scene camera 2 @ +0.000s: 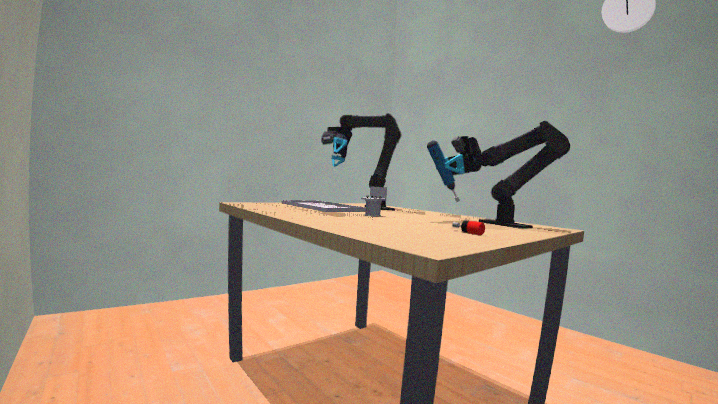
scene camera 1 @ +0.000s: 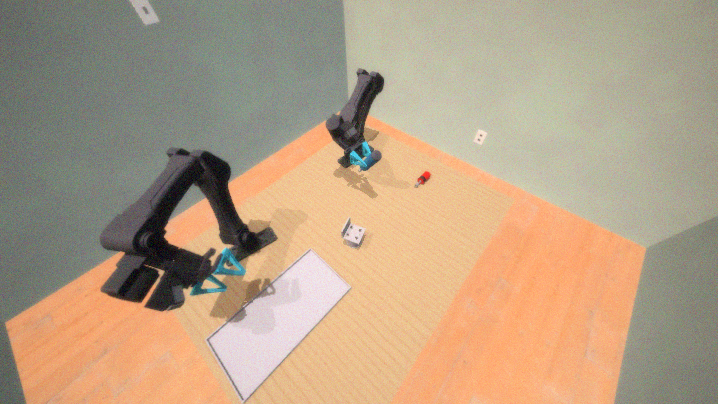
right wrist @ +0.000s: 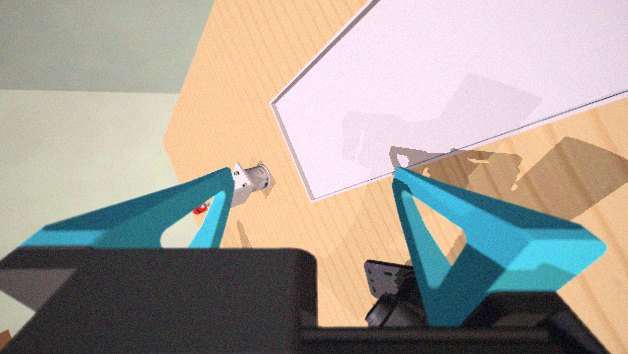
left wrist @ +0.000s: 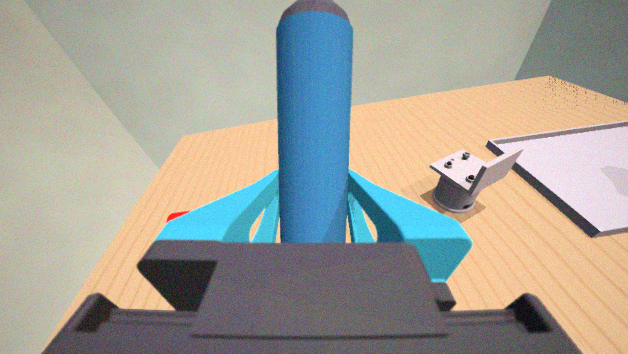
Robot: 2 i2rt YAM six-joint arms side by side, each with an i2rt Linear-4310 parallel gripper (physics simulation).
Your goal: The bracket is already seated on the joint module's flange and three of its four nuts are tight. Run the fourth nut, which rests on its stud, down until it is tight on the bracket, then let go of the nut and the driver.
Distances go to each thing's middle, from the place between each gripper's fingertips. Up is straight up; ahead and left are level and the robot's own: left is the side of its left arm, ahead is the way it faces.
Scene:
Now: the shallow white tray (scene camera 1: 249,346) 8 cm ahead of my right hand, 2 cm to the left of it and 22 cm below it. The rest, counted from my right hand: pale bracket (left wrist: 486,173) 9 cm ahead, 37 cm to the left, 14 cm below; then grey joint module (left wrist: 446,195) 9 cm ahead, 37 cm to the left, 19 cm below; then blue driver (left wrist: 314,53) 2 cm behind, 60 cm to the left, 4 cm below.
Now: the blue driver 20 mm behind my left hand and 10 mm below it. Round my left hand: pale bracket (90 mm ahead, 230 mm to the right, 110 mm below); grey joint module (90 mm ahead, 230 mm to the right, 160 mm below); shallow white tray (80 mm ahead, 580 mm to the right, 190 mm below).

